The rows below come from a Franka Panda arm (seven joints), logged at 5 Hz.
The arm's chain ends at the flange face. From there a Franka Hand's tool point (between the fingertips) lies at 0.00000 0.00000 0.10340 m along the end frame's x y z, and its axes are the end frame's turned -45 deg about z.
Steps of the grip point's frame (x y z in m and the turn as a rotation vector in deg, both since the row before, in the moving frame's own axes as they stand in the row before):
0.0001 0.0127 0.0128 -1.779 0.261 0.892
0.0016 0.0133 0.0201 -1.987 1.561 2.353
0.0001 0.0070 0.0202 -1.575 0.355 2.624
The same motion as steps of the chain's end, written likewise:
0.0065 0.0070 0.0129 -1.073 1.442 0.892
0.0060 0.0076 0.0202 -0.301 2.509 2.353
0.0026 0.0033 0.0202 -0.863 1.365 2.624

